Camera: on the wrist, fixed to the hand. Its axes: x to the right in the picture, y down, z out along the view.
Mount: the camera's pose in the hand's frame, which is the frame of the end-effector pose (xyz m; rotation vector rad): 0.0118 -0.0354 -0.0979 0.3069 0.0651 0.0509
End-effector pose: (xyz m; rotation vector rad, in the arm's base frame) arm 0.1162 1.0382 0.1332 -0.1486 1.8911 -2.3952
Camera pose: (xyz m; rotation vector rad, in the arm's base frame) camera 0.0916 1.1393 0.1453 -0.0010 1.5032 -2.6447
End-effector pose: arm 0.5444 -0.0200 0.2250 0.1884 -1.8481 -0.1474
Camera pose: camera 0.6370 -0.0575 0.2565 0.3545 -1.8017 0.1775
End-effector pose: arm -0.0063 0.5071 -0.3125 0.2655 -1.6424 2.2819
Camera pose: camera -0.0013 0.6117 -0.3088 0.2178 -1.2777 2.5494
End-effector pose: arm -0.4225 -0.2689 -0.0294 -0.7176 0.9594 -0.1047
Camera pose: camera -0.4838 -0.3508 -0.0522 -0.4089 0.9963 -0.2265
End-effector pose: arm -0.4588 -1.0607 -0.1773 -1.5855 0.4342 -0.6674
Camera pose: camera -0.5166 -1.1384 -0.1373 -1.2620 0.3980 -0.7119
